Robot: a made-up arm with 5 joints.
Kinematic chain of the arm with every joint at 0, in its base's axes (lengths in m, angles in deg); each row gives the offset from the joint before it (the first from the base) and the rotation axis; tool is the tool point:
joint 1: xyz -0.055 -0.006 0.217 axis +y
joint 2: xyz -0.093 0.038 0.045 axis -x
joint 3: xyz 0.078 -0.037 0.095 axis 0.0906 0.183 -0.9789
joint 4: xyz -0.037 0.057 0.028 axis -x
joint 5: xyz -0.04 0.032 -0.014 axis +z
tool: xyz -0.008 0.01 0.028
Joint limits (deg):
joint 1: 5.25..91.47
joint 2: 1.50..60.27
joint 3: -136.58..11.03
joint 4: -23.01..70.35
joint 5: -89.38..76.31
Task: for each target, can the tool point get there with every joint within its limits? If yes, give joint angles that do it. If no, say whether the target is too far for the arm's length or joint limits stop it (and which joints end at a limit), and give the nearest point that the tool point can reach.
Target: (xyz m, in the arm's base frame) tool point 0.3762 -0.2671 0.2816
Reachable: no: too far | nearest point 0.1536 -0.0947 0.2483 | short by 0.284 m
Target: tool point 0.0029 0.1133 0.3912
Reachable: yes | joints 66.76 44.06 -26.66 23.51 60.26
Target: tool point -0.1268 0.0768 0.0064
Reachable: no: joint limits stop it (at a limit: joint 1, joint 2, joint 3) | nearest point -0.1258 0.1457 0.2579 | short by 0.261 m
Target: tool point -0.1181 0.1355 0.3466
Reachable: yes | joints 24.62 41.22 -11.80 35.67 -37.87
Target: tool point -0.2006 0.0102 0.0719
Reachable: no: joint limits stop it (at a limit: joint 1, joint 2, joint 4) | nearest point -0.1398 0.1341 0.2670 | short by 0.239 m
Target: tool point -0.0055 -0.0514 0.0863
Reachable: no: joint limits stop it (at a limit: joint 1, joint 2, joint 3, joint 4) | nearest point 0.0537 -0.1177 0.2211 | short by 0.161 m
